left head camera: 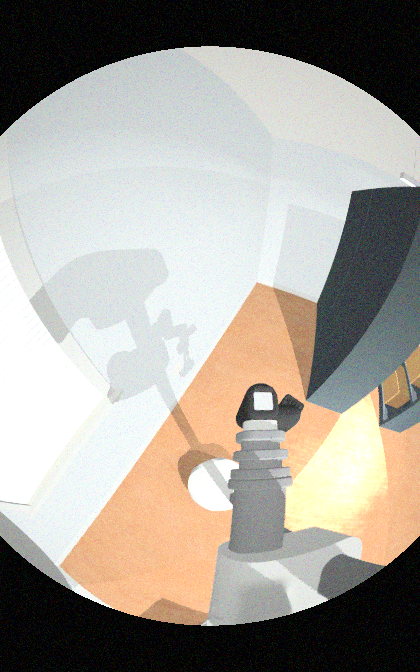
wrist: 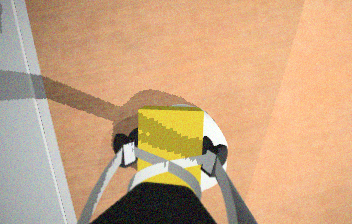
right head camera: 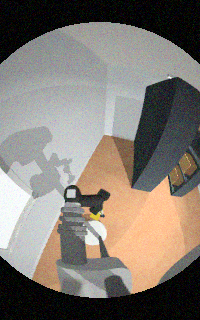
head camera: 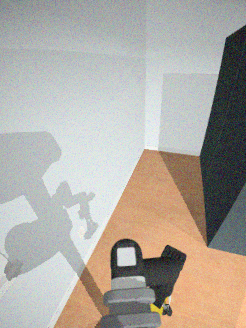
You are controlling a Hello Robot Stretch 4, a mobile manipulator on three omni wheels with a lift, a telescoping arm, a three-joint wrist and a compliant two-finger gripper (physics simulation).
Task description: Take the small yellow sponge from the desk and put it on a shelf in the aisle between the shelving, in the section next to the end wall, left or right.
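Seen in the pictures: gripper, fingertip midpoint: (wrist: 170, 144); robot's base at its link origin: (left head camera: 216, 482) (right head camera: 92, 231).
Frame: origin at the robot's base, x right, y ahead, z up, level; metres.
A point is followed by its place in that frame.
The yellow sponge (wrist: 170, 132) @(x 0.100, y 0.225, z 0.881 m) (head camera: 157, 308) @(x 0.089, y 0.185, z 0.880 m) (right head camera: 95, 217) @(x 0.074, y 0.162, z 0.880 m) sits between the two fingertips of my gripper (wrist: 170, 144) @(x 0.088, y 0.205, z 0.838 m), which is shut on it, above the floor. In the head camera the sponge is mostly hidden behind the black wrist. A dark shelving unit (head camera: 225, 130) @(x 1.132, y 1.470, z 0.925 m) (left head camera: 370, 260) @(x 1.006, y 1.172, z 1.271 m) (right head camera: 157, 125) @(x 0.910, y 0.946, z 1.225 m) stands at the right with its closed end panel towards me. Part of another shelving unit (left head camera: 400, 425) @(x 2.059, y 0.224, z 0.122 m) (right head camera: 184, 191) @(x 2.078, y 0.215, z 0.223 m) with brown boxes shows beyond it, at the right edge of the left and right head views. The space between the units is mostly hidden.
A white wall (head camera: 65, 100) @(x -0.289, y 0.996, z 1.378 m) (left head camera: 150, 215) @(x -0.367, y 0.811, z 1.418 m) (wrist: 30, 150) @(x -0.552, y 0.375, z 0.165 m) runs close along the left, with the robot's shadow on it. It meets another white wall at a corner behind the near shelving unit. A strip of floor (head camera: 150, 200) @(x 0.366, y 1.454, z -0.028 m) (left head camera: 260, 325) @(x 0.449, y 1.764, z -0.027 m) lies between the left wall and that unit.
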